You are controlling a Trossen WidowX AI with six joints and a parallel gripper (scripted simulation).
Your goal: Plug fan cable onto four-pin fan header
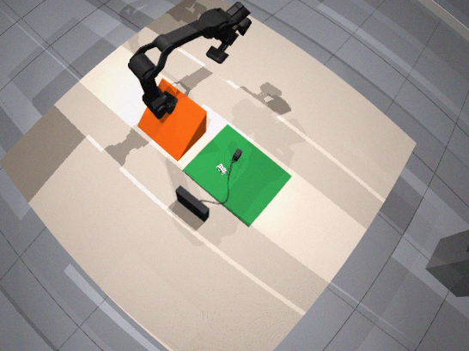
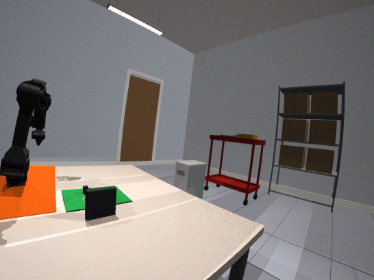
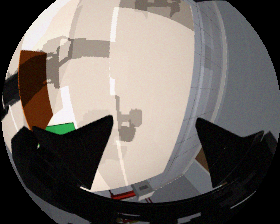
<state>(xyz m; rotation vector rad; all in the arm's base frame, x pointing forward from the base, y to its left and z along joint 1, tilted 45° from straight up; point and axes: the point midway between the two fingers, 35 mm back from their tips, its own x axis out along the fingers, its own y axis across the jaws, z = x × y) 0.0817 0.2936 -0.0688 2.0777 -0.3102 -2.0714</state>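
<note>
Right now the black plug is 220 mm ahead of my gripper tip, 250 mm to the right of it and 220 mm below it. Round my gripper tip: black fan: 220 mm ahead, 480 mm to the right, 180 mm below; then green board: 260 mm ahead, 290 mm to the right, 260 mm below; then four-pin header: 210 mm ahead, 320 mm to the right, 240 mm below.
</note>
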